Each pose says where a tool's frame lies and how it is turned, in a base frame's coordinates. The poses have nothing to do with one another.
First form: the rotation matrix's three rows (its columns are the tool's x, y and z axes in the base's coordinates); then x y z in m. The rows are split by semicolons.
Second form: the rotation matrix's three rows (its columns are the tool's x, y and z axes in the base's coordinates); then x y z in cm. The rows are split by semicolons. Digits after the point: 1 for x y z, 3 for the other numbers.
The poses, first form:
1: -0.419, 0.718, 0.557; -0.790, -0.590, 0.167; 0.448, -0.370, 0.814; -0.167, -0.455, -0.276
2: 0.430, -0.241, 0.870; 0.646, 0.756, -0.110; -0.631, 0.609, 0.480; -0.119, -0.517, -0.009
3: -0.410, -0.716, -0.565; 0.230, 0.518, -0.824; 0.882, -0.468, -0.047; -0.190, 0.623, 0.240
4: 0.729, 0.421, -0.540; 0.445, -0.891, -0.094; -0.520, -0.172, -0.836; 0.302, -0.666, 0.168
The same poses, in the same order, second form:
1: -0.419, 0.718, 0.557; -0.790, -0.590, 0.167; 0.448, -0.370, 0.814; -16.7, -45.5, -27.6
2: 0.430, -0.241, 0.870; 0.646, 0.756, -0.110; -0.631, 0.609, 0.480; -11.9, -51.7, -0.9
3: -0.410, -0.716, -0.565; 0.230, 0.518, -0.824; 0.882, -0.468, -0.047; -19.0, 62.3, 24.0
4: 0.729, 0.421, -0.540; 0.445, -0.891, -0.094; -0.520, -0.172, -0.836; 30.2, -66.6, 16.8
